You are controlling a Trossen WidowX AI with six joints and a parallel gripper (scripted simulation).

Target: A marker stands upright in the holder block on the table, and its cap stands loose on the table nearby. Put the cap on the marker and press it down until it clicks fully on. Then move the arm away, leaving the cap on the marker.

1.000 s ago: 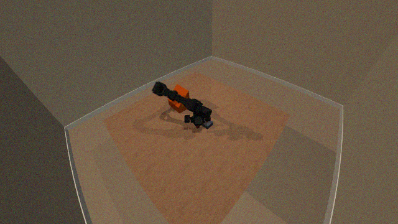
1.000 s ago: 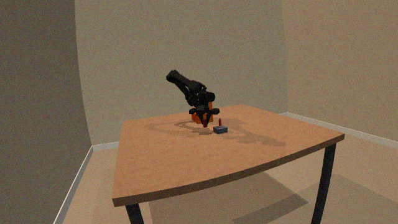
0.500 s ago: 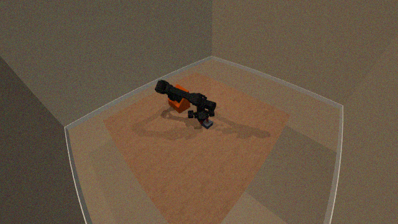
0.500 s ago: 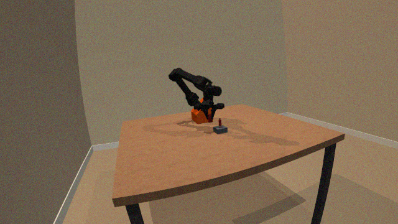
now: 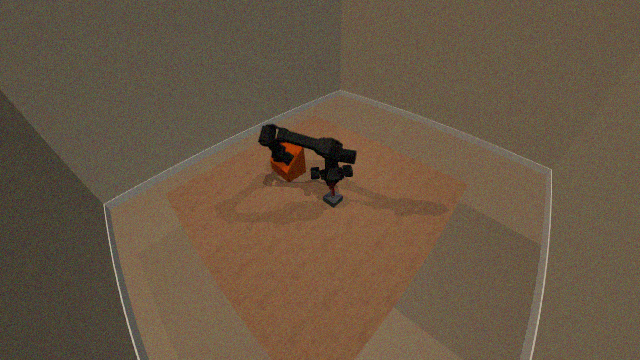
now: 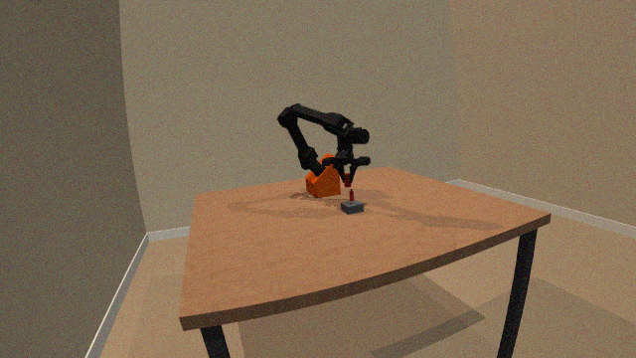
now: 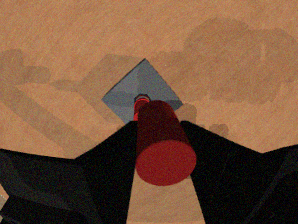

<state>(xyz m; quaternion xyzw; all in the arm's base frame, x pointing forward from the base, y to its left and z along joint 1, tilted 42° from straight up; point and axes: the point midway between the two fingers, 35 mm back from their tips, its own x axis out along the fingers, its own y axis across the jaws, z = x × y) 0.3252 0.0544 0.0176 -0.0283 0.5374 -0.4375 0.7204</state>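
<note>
Right now my gripper tip is 110 mm above the holder block and 20 mm to the right of it. Also, from my gripper tip: red cap: 10 mm above.
</note>
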